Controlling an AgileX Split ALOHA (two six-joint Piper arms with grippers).
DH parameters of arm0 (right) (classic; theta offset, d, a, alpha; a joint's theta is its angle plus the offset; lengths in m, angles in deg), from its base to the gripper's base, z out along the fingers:
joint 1: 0 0.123 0 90
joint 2: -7.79 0 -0.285 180
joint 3: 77.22 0 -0.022 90
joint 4: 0 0.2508 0 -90
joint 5: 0 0 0.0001 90
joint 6: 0 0.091 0 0
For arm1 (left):
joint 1: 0 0.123 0 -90
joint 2: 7.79 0 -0.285 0
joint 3: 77.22 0 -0.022 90
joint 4: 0 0.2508 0 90
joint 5: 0 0 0.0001 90
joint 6: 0 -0.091 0 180
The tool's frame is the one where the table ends.
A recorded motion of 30 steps. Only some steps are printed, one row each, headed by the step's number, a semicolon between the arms.
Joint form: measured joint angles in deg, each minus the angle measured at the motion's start. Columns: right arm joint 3, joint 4, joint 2, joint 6, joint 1, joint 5; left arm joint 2, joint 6, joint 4, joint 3, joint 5, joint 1.
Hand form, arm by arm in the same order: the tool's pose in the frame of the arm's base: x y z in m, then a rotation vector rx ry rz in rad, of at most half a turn. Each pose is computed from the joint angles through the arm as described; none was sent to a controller.
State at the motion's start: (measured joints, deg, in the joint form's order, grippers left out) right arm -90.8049 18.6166 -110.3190 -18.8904 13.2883 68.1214; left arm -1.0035 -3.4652 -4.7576 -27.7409 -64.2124 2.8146
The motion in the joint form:
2: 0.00 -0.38 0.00 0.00 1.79 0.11; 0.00 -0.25 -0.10 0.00 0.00 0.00
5: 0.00 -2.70 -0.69 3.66 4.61 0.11; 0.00 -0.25 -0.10 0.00 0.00 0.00
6: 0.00 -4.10 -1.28 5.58 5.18 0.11; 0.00 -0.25 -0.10 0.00 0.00 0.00
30: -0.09 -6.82 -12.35 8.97 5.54 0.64; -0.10 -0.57 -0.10 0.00 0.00 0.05
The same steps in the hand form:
2: 0.3745 0.1283 0.2466 -0.7252 2.8835 0.4473; -0.0081 -0.0073 0.2683 0.0236 2.0997 -0.0338
5: 0.3699 0.1438 0.2409 -0.7287 2.9180 0.4029; -0.0081 -0.0073 0.2683 0.0236 2.0997 -0.0338
6: 0.3701 0.1459 0.2363 -0.7084 2.9424 0.3718; -0.0081 -0.0073 0.2683 0.0236 2.0997 -0.0338
30: 0.3831 0.1490 0.1575 0.6258 -2.9531 -0.2728; -0.0083 -0.0074 0.2682 0.0286 2.0978 -0.0298

